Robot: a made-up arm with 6 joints. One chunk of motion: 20 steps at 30 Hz.
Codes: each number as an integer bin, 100 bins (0 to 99) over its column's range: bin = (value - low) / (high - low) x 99, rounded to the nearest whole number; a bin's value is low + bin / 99 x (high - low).
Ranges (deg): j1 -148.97..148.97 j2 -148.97..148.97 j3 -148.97..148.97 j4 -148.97..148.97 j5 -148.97..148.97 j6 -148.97..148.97
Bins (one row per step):
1: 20 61 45 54 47 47
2: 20 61 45 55 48 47
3: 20 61 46 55 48 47
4: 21 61 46 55 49 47
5: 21 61 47 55 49 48
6: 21 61 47 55 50 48
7: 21 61 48 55 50 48
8: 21 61 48 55 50 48
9: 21 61 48 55 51 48
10: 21 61 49 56 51 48
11: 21 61 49 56 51 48
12: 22 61 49 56 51 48
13: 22 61 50 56 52 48
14: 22 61 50 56 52 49
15: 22 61 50 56 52 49
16: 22 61 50 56 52 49
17: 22 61 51 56 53 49
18: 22 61 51 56 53 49
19: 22 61 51 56 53 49
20: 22 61 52 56 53 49
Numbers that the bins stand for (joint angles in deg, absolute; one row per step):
1: -88.78 34.61 -13.54 13.54 -7.52 -7.52
2: -88.78 34.61 -13.54 16.55 -4.51 -7.52
3: -88.78 34.61 -10.53 16.55 -4.51 -7.52
4: -85.77 34.61 -10.53 16.55 -1.50 -7.52
5: -85.77 34.61 -7.52 16.55 -1.50 -4.51
6: -85.77 34.61 -7.52 16.55 1.50 -4.51
7: -85.77 34.61 -4.51 16.55 1.50 -4.51
8: -85.77 34.61 -4.51 16.55 1.50 -4.51
9: -85.77 34.61 -4.51 16.55 4.51 -4.51
10: -85.77 34.61 -1.50 19.56 4.51 -4.51
11: -85.77 34.61 -1.50 19.56 4.51 -4.51
12: -82.76 34.61 -1.50 19.56 4.51 -4.51
13: -82.76 34.61 1.50 19.56 7.52 -4.51
14: -82.76 34.61 1.50 19.56 7.52 -1.50
15: -82.76 34.61 1.50 19.56 7.52 -1.50
16: -82.76 34.61 1.50 19.56 7.52 -1.50
17: -82.76 34.61 4.51 19.56 10.53 -1.50
18: -82.76 34.61 4.51 19.56 10.53 -1.50
19: -82.76 34.61 4.51 19.56 10.53 -1.50
20: -82.76 34.61 7.52 19.56 10.53 -1.50

